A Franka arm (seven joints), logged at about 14 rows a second.
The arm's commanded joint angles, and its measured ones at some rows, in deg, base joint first. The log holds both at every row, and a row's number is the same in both.
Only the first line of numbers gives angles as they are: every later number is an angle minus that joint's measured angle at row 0.
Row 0, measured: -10.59 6.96 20.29 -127.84 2.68 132.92 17.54
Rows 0 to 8, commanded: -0.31 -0.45 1.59 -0.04 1.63 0.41 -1.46; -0.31 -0.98 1.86 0.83 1.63 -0.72 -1.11; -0.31 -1.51 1.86 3.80 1.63 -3.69 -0.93; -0.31 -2.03 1.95 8.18 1.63 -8.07 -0.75; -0.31 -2.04 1.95 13.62 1.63 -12.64 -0.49; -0.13 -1.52 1.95 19.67 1.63 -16.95 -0.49; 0.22 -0.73 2.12 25.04 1.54 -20.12 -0.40; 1.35 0.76 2.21 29.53 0.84 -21.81 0.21; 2.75 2.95 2.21 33.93 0.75 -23.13 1.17
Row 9, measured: 0.54 -1.36 2.03 24.12 0.22 -18.90 0.04
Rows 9 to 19, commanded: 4.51 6.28 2.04 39.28 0.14 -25.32 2.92; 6.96 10.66 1.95 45.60 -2.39 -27.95 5.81; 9.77 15.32 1.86 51.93 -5.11 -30.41 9.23; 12.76 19.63 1.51 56.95 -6.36 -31.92 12.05; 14.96 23.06 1.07 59.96 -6.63 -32.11 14.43; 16.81 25.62 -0.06 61.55 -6.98 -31.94 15.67; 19.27 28.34 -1.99 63.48 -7.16 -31.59 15.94; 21.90 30.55 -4.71 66.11 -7.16 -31.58 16.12; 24.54 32.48 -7.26 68.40 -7.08 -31.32 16.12; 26.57 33.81 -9.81 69.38 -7.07 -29.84 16.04; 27.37 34.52 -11.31 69.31 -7.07 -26.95 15.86
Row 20, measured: 24.13 31.58 -7.64 63.36 -6.23 -27.98 14.46
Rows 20 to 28, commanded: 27.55 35.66 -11.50 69.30 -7.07 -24.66 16.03; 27.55 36.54 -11.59 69.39 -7.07 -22.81 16.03; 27.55 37.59 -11.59 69.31 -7.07 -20.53 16.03; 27.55 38.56 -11.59 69.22 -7.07 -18.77 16.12; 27.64 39.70 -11.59 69.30 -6.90 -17.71 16.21; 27.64 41.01 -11.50 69.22 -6.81 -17.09 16.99; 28.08 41.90 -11.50 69.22 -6.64 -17.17 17.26; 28.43 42.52 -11.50 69.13 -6.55 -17.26 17.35; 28.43 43.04 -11.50 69.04 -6.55 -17.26 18.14
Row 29, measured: 27.17 41.20 -10.96 66.16 -6.24 -16.99 15.61
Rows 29 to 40, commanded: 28.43 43.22 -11.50 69.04 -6.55 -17.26 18.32; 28.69 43.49 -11.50 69.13 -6.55 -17.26 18.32; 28.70 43.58 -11.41 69.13 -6.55 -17.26 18.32; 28.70 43.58 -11.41 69.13 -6.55 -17.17 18.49; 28.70 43.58 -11.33 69.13 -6.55 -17.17 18.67; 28.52 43.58 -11.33 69.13 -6.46 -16.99 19.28; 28.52 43.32 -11.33 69.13 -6.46 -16.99 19.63; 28.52 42.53 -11.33 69.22 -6.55 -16.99 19.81; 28.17 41.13 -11.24 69.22 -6.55 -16.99 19.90; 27.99 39.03 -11.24 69.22 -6.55 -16.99 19.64; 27.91 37.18 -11.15 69.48 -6.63 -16.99 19.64; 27.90 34.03 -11.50 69.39 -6.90 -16.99 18.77
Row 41, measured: 27.80 39.94 -10.99 70.31 -6.27 -16.05 18.18
